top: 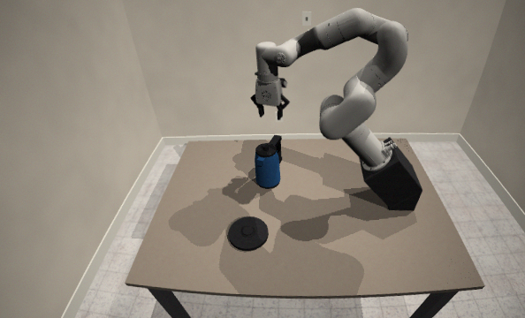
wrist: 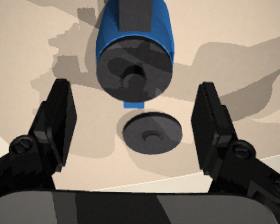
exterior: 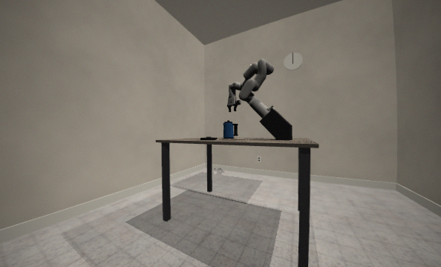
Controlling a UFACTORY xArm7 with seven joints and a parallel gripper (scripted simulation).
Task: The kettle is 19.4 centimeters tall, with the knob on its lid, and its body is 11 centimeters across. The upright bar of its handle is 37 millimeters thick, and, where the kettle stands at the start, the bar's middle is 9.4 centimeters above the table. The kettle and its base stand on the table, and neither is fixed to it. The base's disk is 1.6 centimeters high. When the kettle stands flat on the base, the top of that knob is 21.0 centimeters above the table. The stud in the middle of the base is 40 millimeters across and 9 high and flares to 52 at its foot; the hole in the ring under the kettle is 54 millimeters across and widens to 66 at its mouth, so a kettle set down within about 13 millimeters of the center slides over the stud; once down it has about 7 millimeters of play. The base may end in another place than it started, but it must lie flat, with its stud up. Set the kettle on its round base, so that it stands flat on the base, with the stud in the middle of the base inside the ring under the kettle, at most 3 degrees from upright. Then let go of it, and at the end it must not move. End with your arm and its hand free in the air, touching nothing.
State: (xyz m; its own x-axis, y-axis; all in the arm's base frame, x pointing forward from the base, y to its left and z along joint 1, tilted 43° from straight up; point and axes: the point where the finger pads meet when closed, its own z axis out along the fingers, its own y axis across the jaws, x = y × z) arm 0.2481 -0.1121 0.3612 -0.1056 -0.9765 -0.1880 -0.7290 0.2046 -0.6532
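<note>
Now: the blue kettle 1 cm ahead of my hand, 3 cm to the left of it and 21 cm below it. The rest, counted from my hand: black round base: 1 cm ahead, 37 cm to the left, 30 cm below.
</note>
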